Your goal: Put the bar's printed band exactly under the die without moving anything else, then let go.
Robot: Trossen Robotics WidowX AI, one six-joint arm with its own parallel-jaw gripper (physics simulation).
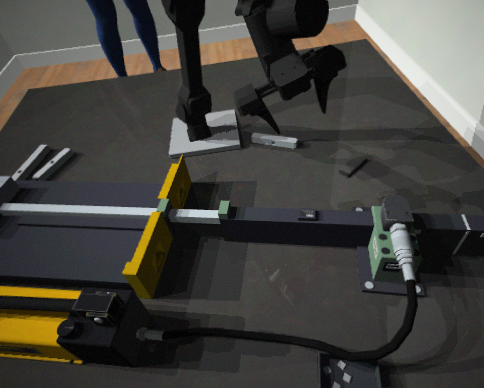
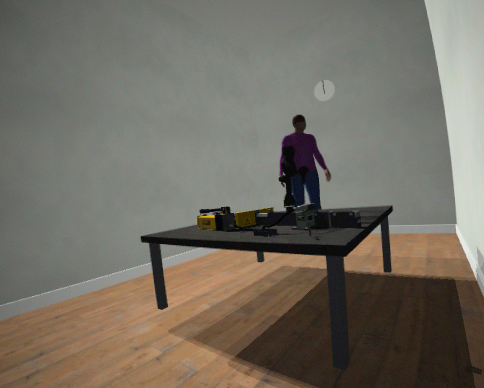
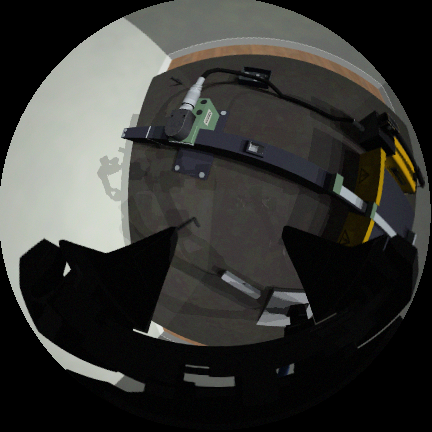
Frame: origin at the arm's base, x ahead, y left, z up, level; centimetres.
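Seen in the pictures: gripper, between the fingertips: (image 1: pixel 301 123) (image 2: pixel 297 187) (image 3: pixel 231 232); arm's base, origin of its link: (image 1: pixel 199 133) (image 3: pixel 296 309).
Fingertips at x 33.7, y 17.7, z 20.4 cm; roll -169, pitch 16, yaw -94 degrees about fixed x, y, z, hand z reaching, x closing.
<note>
Offsets run from my fingertips to a thing's top centre. "pt": to the spot under its first point.
My gripper (image 1: pixel 301 122) (image 3: pixel 231 232) is open and empty, above the table beyond the rail. A long pale bar {pt dx -7.2, dy -45.0, dz -14.2 cm} (image 1: pixel 90 210) (image 3: pixel 384 220) lies along the dark rail {pt dx +11.3, dy -5.4, dz -16.9 cm} (image 1: pixel 295 232) (image 3: pixel 290 162) and ends at a small green block {pt dx +4.9, dy -17.7, dz -11.9 cm} (image 1: pixel 224 209) (image 3: pixel 338 183). A short silver bar {dx -21.8, dy +1.5, dz -19.2 cm} (image 1: pixel 274 140) (image 3: pixel 241 284) lies loose beside the arm's base plate, below the gripper. A green unit {pt dx +21.1, dy +5.6, dz -14.6 cm} (image 1: pixel 376 250) (image 3: pixel 205 117) with a black head {pt dx +17.9, dy +10.3, dz -9.3 cm} (image 1: pixel 397 210) (image 3: pixel 179 125) stands over the rail; I cannot see a die clearly. A thin white line crosses the rail beyond this unit. I cannot make out which mark is the printed band.
Yellow upright plates {pt dx +8.2, dy -33.1, dz -13.7 cm} (image 1: pixel 150 250) (image 3: pixel 369 175) flank the pale bar. A black cable {pt dx +28.5, dy -14.9, dz -20.2 cm} (image 1: pixel 280 340) (image 3: pixel 305 103) joins the green unit to a black box {pt dx +22.0, dy -38.2, dz -11.3 cm} (image 1: pixel 117 325). A black L-shaped key {dx -5.5, dy +16.3, dz -20.6 cm} (image 1: pixel 356 168) (image 3: pixel 189 223) lies between the gripper and the rail. Two more silver bars lie far left.
</note>
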